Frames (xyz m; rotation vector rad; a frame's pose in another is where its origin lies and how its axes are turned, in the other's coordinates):
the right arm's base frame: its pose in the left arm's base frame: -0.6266 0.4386 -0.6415 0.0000 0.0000 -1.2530
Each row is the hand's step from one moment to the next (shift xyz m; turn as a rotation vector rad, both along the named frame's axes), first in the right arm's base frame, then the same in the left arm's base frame.
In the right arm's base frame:
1: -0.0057 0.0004 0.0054 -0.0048 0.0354 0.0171
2: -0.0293 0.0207 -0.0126 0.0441 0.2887 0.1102
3: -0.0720 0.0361 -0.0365 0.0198 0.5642 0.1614
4: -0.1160 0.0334 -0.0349 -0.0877 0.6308 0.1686
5: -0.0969 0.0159 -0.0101 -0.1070 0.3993 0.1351
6: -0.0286 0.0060 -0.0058 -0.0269 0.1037 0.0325
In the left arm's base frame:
1: -0.0014 0.0055 0.0054 0.0321 0.0156 0.0171
2: 0.0105 0.0343 -0.0126 0.2880 0.0483 0.1102
3: 0.0118 0.0797 -0.0365 0.5421 0.1575 0.1614
4: -0.0045 0.1206 -0.0349 0.5718 0.2804 0.1686
5: -0.0152 0.0970 -0.0101 0.3459 0.2264 0.1351
6: -0.0032 0.0290 -0.0058 0.0901 0.0580 0.0325

